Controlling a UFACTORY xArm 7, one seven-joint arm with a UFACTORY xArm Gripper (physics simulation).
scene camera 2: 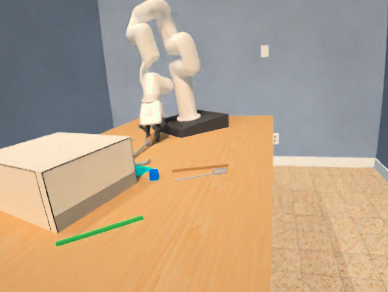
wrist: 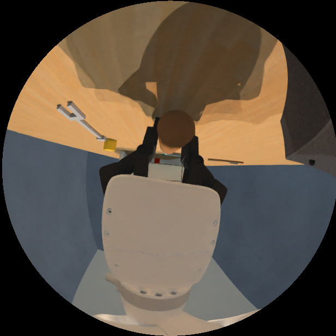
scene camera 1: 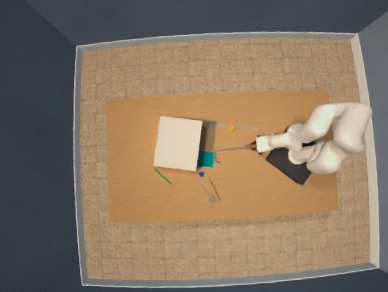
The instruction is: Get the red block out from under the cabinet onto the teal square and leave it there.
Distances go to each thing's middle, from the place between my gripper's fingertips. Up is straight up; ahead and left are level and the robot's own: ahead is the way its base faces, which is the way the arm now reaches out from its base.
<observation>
I see my gripper 100 mm short of the grey hooked tool (wrist: 175, 128), 50 mm to the right of it and 10 mm below it.
</observation>
